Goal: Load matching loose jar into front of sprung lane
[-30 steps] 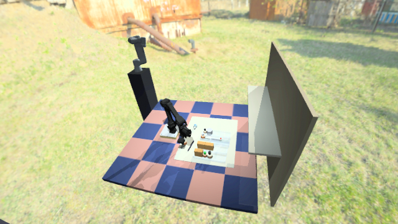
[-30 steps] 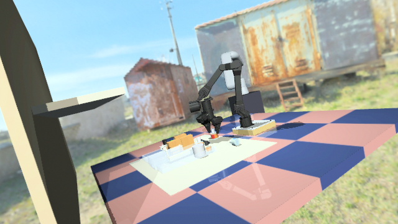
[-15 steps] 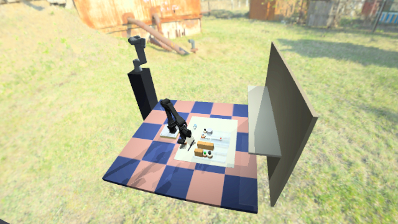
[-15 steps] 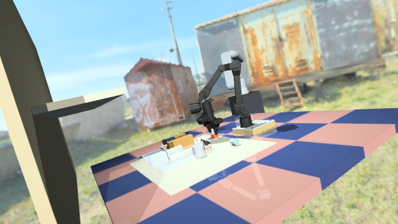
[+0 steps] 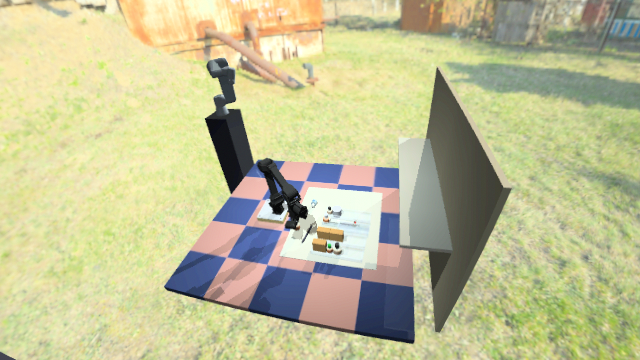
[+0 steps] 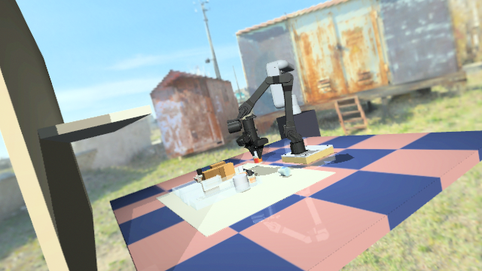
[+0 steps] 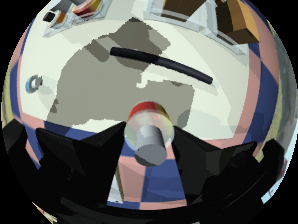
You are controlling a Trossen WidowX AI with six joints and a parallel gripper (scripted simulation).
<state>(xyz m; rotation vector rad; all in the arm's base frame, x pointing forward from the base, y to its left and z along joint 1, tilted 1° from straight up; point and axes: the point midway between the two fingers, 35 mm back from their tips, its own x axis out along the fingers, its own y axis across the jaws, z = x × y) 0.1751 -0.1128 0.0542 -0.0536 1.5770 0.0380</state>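
My gripper tip is now 70 mm short of the thin black stick, 40 mm above it and 10 mm to the left of it. Also, from my gripper tip: shelf wall (770 mm ahead, 350 mm above, 170 mm to the left); then clear lane tray (310 mm ahead, 100 mm to the left, 30 mm below).
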